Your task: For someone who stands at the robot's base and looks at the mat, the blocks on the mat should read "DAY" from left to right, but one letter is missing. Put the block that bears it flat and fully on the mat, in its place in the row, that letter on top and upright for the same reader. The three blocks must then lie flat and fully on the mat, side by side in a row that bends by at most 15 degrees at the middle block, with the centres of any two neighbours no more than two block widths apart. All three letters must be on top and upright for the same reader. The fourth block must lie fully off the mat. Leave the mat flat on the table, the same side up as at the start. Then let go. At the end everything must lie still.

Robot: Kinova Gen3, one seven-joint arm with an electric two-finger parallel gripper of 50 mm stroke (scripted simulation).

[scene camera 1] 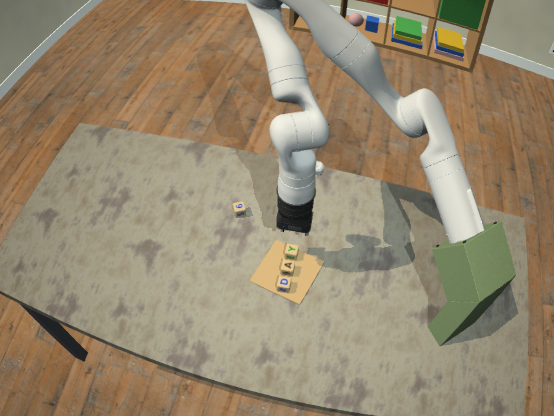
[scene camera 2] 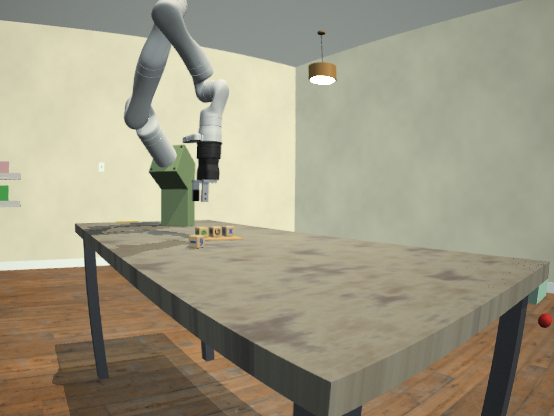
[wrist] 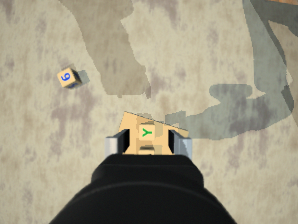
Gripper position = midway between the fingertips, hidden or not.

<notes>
I see my gripper [scene camera 2: 200,201].
My gripper also shows in scene camera 1 [scene camera 1: 295,230] and in the wrist view [wrist: 148,137].
</notes>
